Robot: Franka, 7 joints.
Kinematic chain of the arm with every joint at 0, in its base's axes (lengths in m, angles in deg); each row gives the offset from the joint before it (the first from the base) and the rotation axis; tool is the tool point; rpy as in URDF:
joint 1: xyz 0 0 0.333 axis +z
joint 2: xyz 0 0 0 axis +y
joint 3: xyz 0 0 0.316 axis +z
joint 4: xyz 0.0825 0 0 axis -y
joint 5: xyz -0.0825 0 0.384 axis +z
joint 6: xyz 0 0 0 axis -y
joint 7: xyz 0.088 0 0 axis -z
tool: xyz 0 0 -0.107 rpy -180 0 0
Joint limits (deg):
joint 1: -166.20..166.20
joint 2: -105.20..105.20
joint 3: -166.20..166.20
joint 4: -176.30..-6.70
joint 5: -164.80..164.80
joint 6: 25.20..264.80
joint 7: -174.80..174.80
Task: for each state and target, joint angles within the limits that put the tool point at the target. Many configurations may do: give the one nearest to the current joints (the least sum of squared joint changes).
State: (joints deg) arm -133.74 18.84 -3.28 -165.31 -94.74 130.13 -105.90
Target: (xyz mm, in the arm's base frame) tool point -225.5 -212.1 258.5
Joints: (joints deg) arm -130.94 -20.47 0.50 -169.25 -93.34 126.49 -105.90
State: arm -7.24 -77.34 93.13 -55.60 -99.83 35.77 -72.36
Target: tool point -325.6 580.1 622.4
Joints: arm -28.10 -72.59 94.27 -57.46 -103.11 52.71 -72.36
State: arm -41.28 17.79 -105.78 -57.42 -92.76 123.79 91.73
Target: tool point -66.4 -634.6 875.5
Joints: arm -55.86 43.48 -90.31 -47.61 -94.19 133.48 91.73
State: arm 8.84 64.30 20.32 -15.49 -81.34 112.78 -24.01
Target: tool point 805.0 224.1 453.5
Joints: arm 14.39 68.53 21.53 -19.88 -81.44 116.78 -24.01
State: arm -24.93 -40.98 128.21 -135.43 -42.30 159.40 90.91
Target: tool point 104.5 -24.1 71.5
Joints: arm -46.82 -62.41 162.30 -176.30 -42.84 141.19 90.91
